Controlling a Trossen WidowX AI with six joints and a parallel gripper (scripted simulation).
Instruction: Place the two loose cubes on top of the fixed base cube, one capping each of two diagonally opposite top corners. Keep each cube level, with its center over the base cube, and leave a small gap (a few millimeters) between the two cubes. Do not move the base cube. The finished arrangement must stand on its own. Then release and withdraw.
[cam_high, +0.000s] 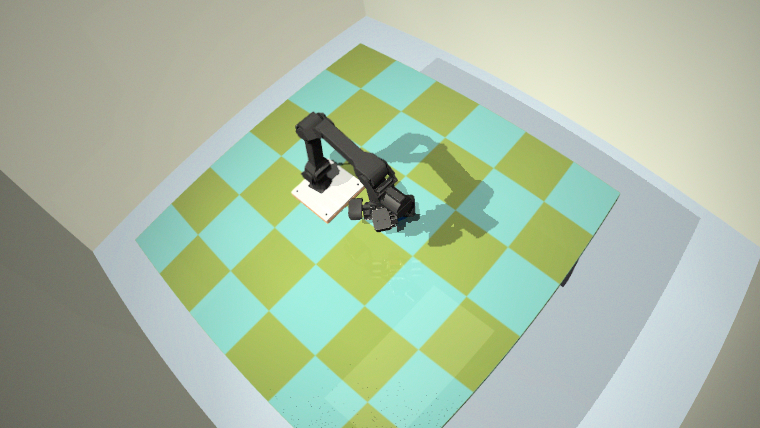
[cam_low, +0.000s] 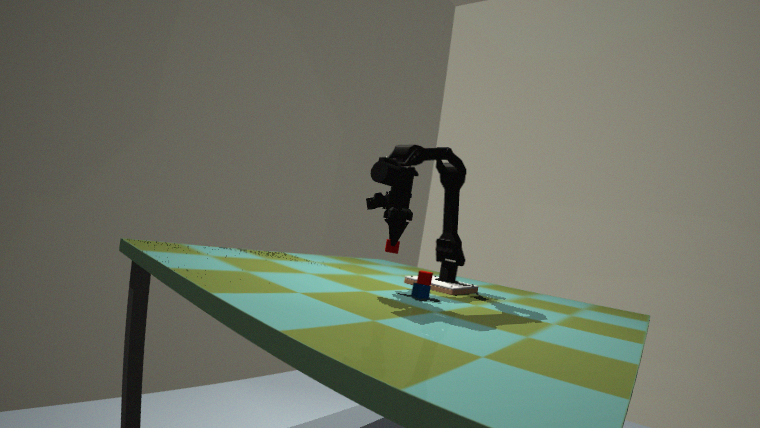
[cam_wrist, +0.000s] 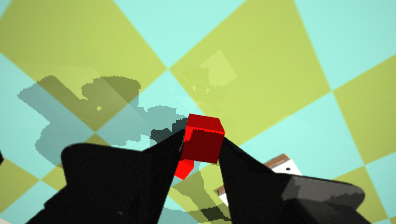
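My gripper tip is now 11 cm above the blue cube, 10 cm to the right of it and 2 cm past it.
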